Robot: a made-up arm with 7 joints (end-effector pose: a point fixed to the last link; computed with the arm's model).
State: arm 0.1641 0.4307 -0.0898 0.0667 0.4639 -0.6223 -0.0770
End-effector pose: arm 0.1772 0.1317 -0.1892 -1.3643 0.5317 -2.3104
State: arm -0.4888 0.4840 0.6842 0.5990 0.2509 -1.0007 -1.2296
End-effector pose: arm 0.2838 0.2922 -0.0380 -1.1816 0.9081 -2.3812
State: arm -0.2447 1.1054 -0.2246 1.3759 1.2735 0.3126 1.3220
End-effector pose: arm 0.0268 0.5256 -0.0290 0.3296 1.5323 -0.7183
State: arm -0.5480 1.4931 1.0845 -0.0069 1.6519 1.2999 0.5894
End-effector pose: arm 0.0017 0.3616 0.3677 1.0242 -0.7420 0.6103
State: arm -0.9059 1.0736 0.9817 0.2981 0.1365 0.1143 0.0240
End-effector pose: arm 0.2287 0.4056 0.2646 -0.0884 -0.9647 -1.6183
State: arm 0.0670 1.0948 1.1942 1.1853 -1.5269 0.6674 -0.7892
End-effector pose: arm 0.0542 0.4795 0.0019 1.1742 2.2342 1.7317
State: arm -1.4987 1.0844 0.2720 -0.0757 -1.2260 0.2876 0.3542
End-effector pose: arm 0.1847 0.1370 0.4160 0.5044 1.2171 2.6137
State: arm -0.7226 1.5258 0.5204 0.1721 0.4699 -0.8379 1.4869
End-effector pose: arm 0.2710 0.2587 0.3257 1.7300 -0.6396 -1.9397
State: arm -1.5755 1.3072 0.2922 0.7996 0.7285 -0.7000 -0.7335
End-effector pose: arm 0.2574 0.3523 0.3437 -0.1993 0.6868 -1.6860
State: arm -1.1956 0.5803 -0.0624 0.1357 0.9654 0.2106 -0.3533
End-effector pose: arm 0.4272 0.1295 0.2085 -0.3172 0.4725 -1.8465
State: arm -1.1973 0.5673 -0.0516 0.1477 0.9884 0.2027 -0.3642
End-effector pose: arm 0.4287 0.1306 0.2066 -0.3269 0.4829 -1.8353
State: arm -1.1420 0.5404 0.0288 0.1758 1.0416 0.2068 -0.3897
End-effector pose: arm 0.4310 0.1550 0.1833 -0.4354 0.4735 -1.7603
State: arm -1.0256 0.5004 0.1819 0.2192 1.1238 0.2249 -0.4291
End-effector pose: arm 0.4256 0.2039 0.1321 -0.6470 0.4479 -1.6027
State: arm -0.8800 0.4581 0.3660 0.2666 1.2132 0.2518 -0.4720
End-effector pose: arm 0.4004 0.2610 0.0639 -0.8940 0.4175 -1.3833
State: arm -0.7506 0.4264 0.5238 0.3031 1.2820 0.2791 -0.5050
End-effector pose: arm 0.3607 0.3058 0.0048 -1.0900 0.3874 -1.1693
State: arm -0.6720 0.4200 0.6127 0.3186 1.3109 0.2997 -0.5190
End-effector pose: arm 0.3294 0.3313 -0.0244 -1.1825 0.3611 -1.0343
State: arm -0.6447 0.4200 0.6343 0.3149 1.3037 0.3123 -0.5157
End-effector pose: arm 0.3193 0.3380 -0.0315 -1.2016 0.3404 -1.0008
